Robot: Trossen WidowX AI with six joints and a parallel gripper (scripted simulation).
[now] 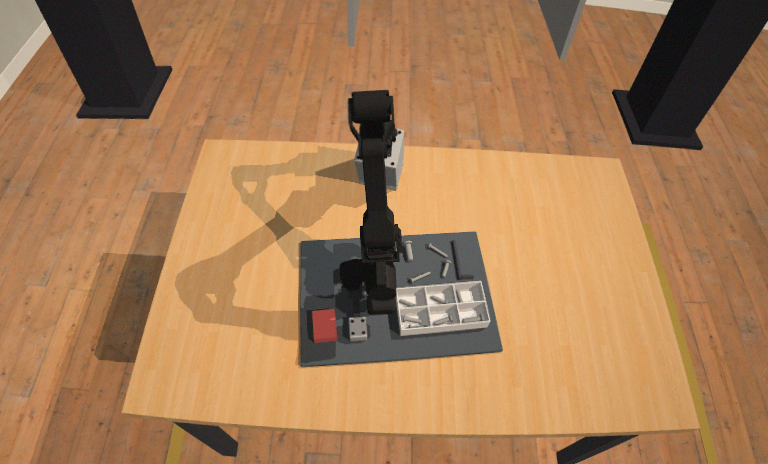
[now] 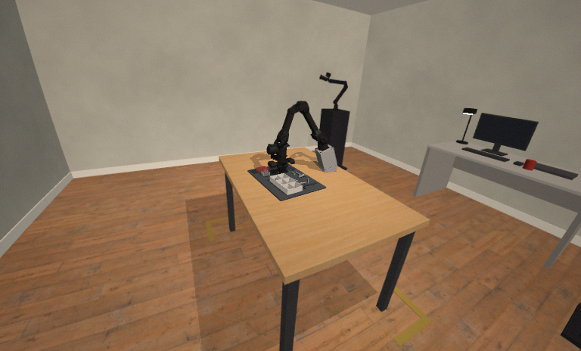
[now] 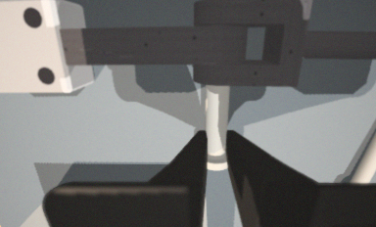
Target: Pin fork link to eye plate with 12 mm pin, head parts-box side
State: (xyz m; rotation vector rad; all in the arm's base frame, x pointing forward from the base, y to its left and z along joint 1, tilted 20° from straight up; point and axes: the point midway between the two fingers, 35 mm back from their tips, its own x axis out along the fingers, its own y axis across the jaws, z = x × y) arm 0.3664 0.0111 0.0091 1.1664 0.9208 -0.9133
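My hand is 30 mm above the pale pin and 10 mm to the left of it. From my hand the other things lie so: dark eye plate bar (50 mm to the right, 30 mm below, 20 mm ahead); then light grey block (100 mm ahead, 40 mm to the right, 30 mm below); then red block (120 mm to the right, 90 mm ahead, 30 mm below).
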